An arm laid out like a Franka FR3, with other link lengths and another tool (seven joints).
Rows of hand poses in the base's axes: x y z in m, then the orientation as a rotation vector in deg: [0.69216 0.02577 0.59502 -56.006 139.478 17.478]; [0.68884 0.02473 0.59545 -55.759 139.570 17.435]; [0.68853 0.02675 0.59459 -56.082 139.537 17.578]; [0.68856 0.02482 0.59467 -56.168 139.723 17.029]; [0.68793 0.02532 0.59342 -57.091 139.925 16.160]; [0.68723 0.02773 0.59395 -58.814 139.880 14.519]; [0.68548 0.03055 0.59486 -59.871 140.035 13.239]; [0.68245 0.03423 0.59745 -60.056 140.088 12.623]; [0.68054 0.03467 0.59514 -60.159 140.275 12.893]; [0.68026 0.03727 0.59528 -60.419 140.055 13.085]
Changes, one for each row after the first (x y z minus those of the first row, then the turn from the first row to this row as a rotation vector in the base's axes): [-0.00332 -0.00104 0.00043 0.013 0.017 -0.195]; [-0.00363 0.00098 -0.00043 0.018 0.102 0.061]; [-0.00360 -0.00095 -0.00035 -0.415 0.090 -0.018]; [-0.00423 -0.00045 -0.00160 -1.297 0.152 0.416]; [-0.00493 0.00196 -0.00107 -2.810 -0.086 1.297]; [-0.00668 0.00478 -0.00016 -3.975 -0.147 1.752]; [-0.00971 0.00846 0.00243 -4.433 -0.261 1.754]; [-0.01162 0.00890 0.00012 -4.359 0.014 1.841]; [-0.01190 0.01150 0.00026 -4.239 -0.060 2.095]
